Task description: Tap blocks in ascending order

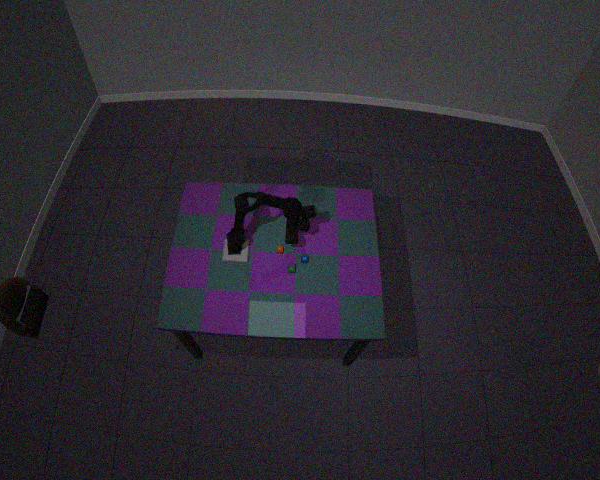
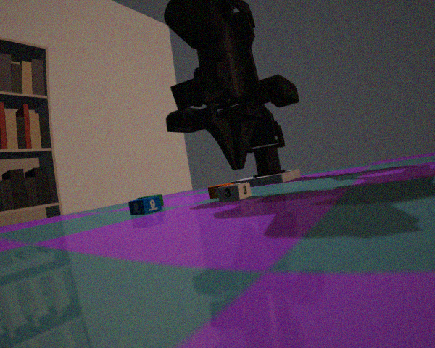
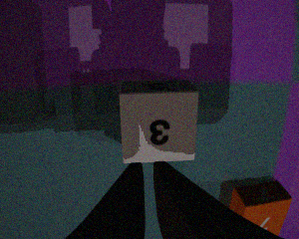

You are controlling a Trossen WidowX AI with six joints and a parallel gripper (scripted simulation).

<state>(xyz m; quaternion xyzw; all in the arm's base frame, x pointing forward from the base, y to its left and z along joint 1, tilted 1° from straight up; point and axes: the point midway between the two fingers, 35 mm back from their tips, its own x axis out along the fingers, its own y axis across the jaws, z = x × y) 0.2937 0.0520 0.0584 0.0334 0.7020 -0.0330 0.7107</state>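
Right now the orange block is 60 mm to the right of my gripper tip, 60 mm behind it and 30 mm below it. Round my gripper tip: green block: 180 mm to the right, 30 mm below, 10 mm behind; then blue block: 130 mm to the right, 60 mm ahead, 30 mm below.
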